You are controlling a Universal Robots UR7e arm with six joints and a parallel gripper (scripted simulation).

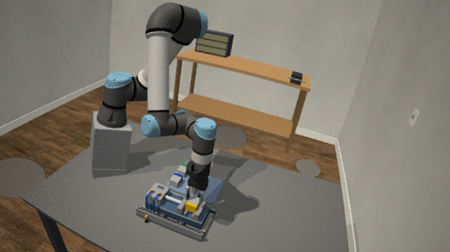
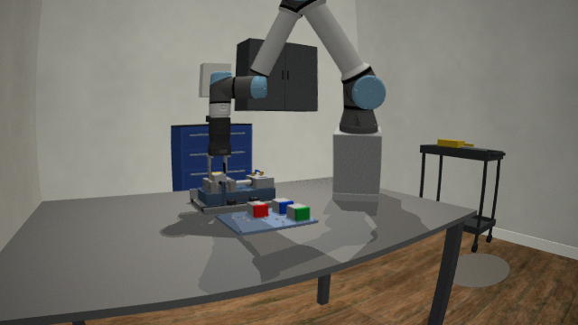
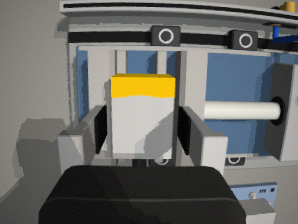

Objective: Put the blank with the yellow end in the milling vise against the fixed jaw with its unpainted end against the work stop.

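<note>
Now: the yellow-ended blank 40 mm below my hand. Round my hand: hosed block: 160 mm behind, 60 mm below, 20 mm to the right; red-ended blank: 160 mm to the left, 110 mm below, 90 mm behind; work stop: 50 mm to the left, 40 mm below.
</note>
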